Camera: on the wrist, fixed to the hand. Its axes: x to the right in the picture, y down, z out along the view.
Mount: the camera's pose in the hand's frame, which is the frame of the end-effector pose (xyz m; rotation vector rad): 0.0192 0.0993 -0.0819 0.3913 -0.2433 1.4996
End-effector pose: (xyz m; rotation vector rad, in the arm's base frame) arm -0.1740 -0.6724 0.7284 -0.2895 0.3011 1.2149
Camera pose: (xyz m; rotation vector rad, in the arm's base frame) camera -0.2676 -0.6545 0.6398 0.5588 0.5595 2.5723
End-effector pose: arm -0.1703 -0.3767 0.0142 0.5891 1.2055 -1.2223
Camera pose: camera -0.1115 -0.2824 -0.0536 1.2514 0.0787 -0.1714
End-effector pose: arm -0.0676 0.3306 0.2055 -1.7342 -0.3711 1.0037
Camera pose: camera -0.0143 0.2518 0.1166 -1.3409 1.1079 2.1194
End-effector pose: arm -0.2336 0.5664 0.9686 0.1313 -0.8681 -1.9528
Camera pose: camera -0.1364 0.4800 0.9745 -0.4354 -1.0215 -0.3940
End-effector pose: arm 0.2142 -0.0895 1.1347 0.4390 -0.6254 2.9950
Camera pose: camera 0.1635 -0.1480 1.0301 -0.1670 0.1595 -1.6206
